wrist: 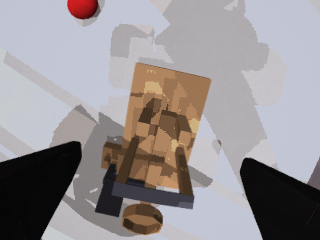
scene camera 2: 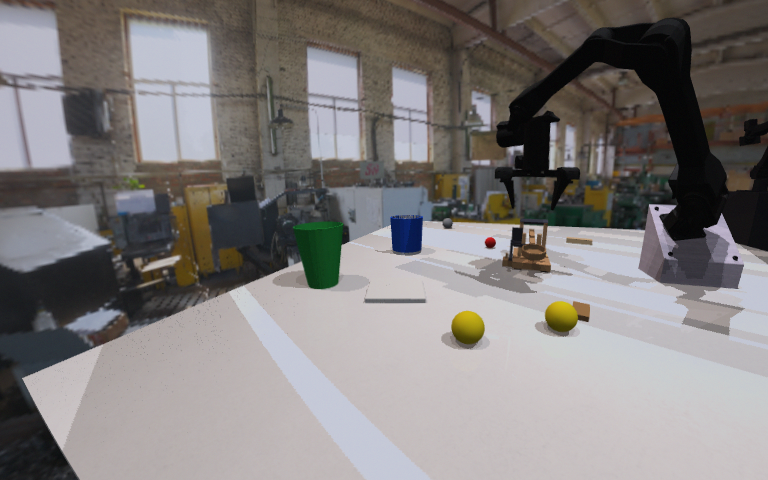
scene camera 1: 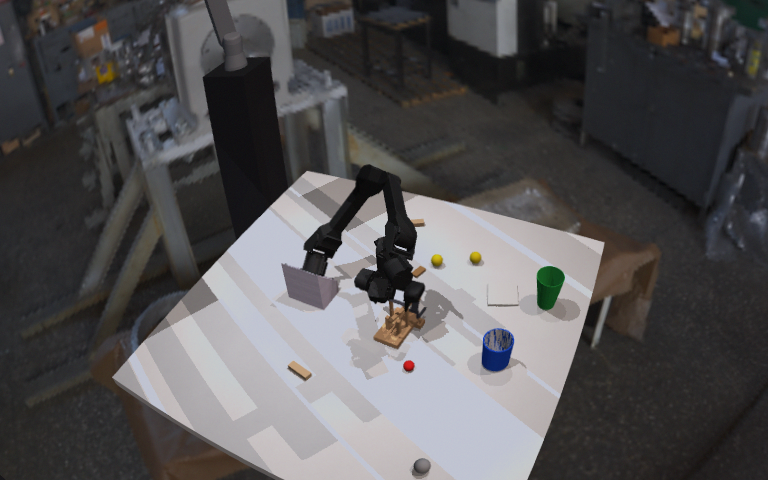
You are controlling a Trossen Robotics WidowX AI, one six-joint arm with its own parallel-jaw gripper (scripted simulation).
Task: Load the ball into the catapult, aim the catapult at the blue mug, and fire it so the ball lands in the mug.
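Note:
My gripper (scene camera 2: 532,209) (wrist: 162,159) (scene camera 1: 391,306) is open, and it holds nothing. I see a wooden catapult (scene camera 2: 531,256) (wrist: 164,111) (scene camera 1: 397,326). There is a blue mug (scene camera 2: 406,230) as well, though in the wrist view the blue mug is out of frame. The scene also has a green cup (scene camera 2: 319,243) (scene camera 1: 550,279), and in the wrist view the green cup is out of frame. I also see a flat white tile (scene camera 2: 381,290).

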